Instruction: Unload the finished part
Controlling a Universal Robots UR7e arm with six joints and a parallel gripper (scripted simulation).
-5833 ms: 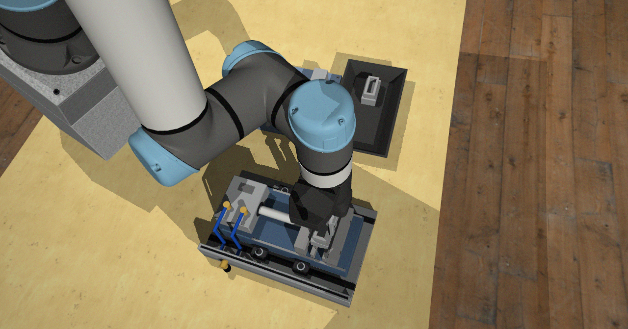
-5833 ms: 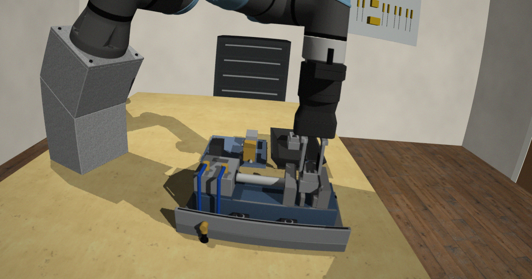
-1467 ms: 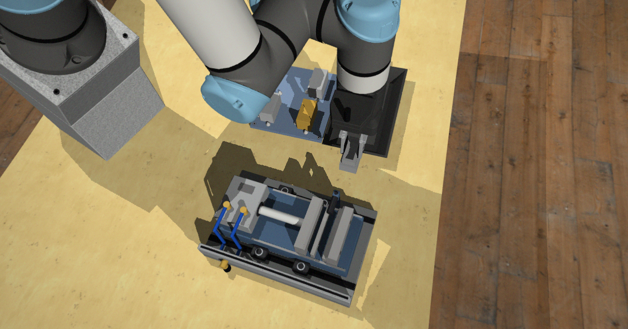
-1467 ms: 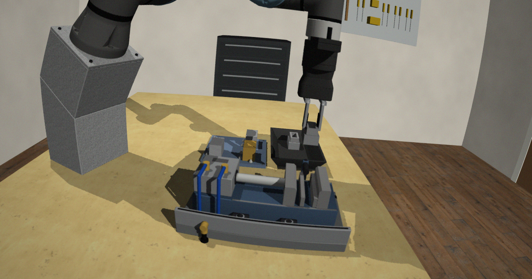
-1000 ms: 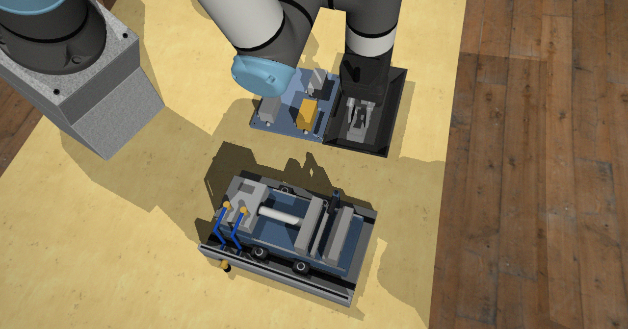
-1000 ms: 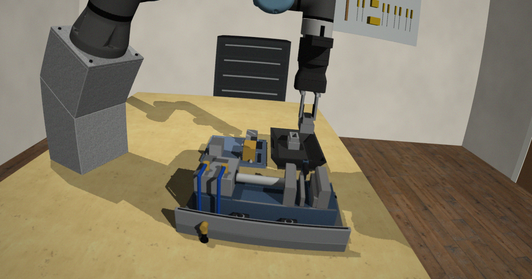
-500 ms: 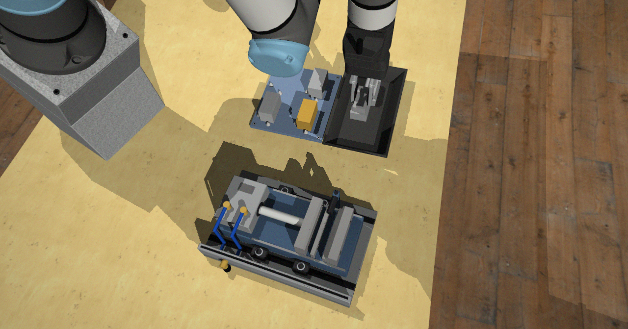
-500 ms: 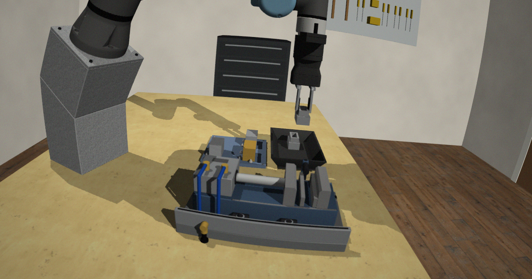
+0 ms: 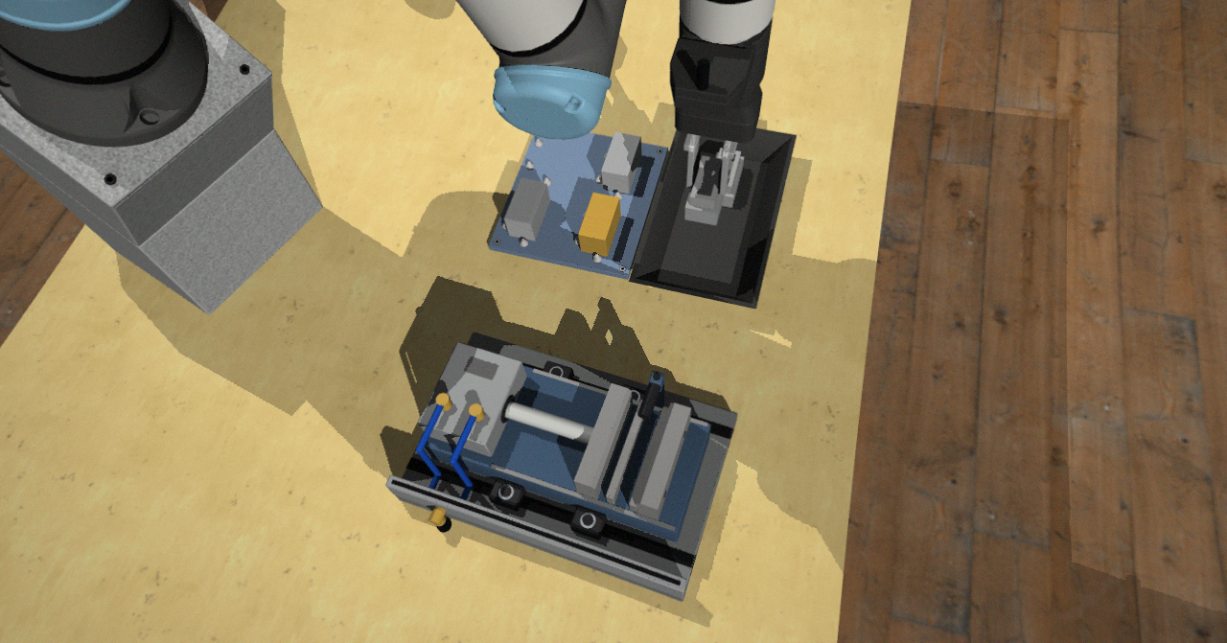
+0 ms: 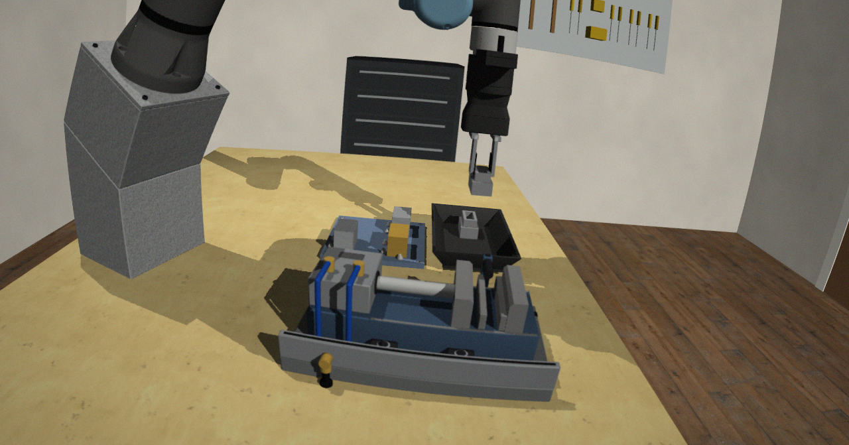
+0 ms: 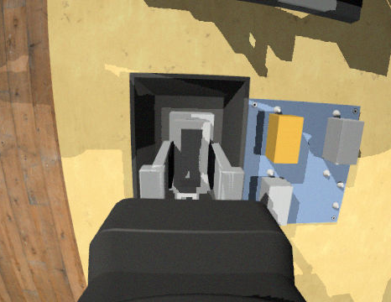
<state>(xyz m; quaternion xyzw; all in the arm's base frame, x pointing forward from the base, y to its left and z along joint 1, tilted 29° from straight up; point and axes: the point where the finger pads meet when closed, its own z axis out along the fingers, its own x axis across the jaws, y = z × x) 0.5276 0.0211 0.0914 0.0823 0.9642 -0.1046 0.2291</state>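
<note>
The yellow block lies 150 mm below my hand, 120 mm behind it and 30 mm to the left of it. The rest, counted from my hand: white rod 230 mm to the right, 150 mm behind, 90 mm below; blue fixture plate 170 mm below, 150 mm behind, 90 mm to the left; vise 230 mm to the right, 140 mm behind, 130 mm below.
</note>
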